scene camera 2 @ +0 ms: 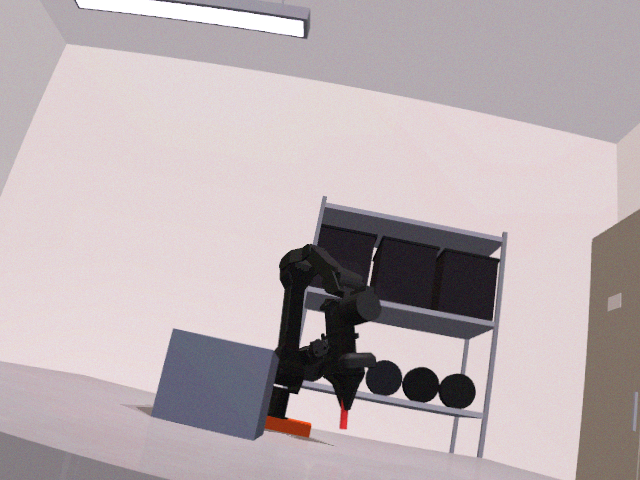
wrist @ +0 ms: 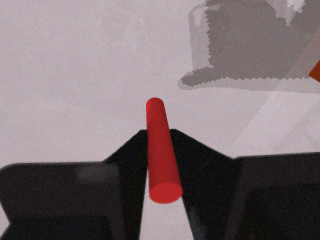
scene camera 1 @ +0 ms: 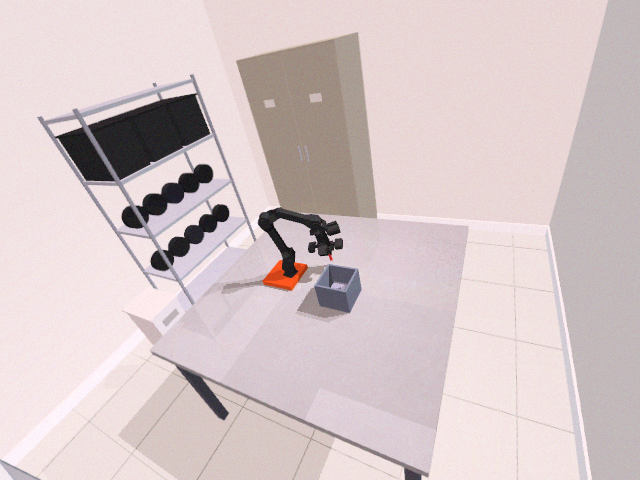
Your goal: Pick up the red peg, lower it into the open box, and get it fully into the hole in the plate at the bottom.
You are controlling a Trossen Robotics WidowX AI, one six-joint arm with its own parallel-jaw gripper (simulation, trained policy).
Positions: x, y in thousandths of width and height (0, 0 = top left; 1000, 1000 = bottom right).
Scene:
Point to a red peg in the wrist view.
517, 781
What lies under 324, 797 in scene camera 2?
A grey box.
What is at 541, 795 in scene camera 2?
My gripper.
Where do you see a grey box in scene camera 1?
535, 626

